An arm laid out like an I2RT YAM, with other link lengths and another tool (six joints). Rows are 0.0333 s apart.
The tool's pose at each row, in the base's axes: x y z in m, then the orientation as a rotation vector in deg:
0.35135, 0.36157, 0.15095, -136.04, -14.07, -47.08
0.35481, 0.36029, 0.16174, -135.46, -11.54, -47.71
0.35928, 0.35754, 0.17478, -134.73, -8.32, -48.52
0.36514, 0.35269, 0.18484, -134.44, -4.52, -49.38
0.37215, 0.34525, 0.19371, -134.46, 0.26, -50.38
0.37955, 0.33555, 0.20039, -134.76, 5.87, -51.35
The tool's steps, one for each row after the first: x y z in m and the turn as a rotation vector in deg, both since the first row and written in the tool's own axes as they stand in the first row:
0.00937, -0.00300, -0.00577, -0.10, 1.19, 1.67
0.02094, -0.00557, -0.01331, -0.28, 2.70, 3.79
0.03184, -0.00452, -0.01958, -1.07, 4.25, 6.20
0.04298, -0.00041, -0.02608, -2.48, 6.00, 9.14
0.05313, 0.00670, -0.03238, -4.47, 7.82, 12.55

